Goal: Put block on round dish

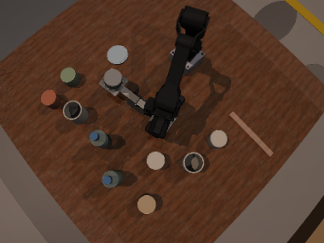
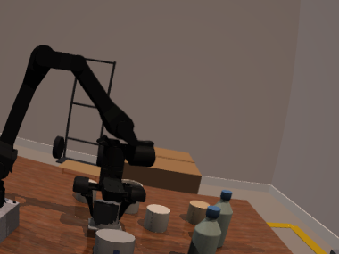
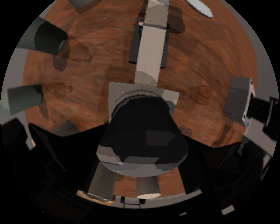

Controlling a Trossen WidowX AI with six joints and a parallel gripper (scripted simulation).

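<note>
The pale green block lies 1 cm below my gripper tip. From my gripper tip the other things lie so: small balance (14 cm to the right, 2 cm below, 1 cm ahead); then round pale blue dish (37 cm to the right, 11 cm behind, 4 cm below).
</note>
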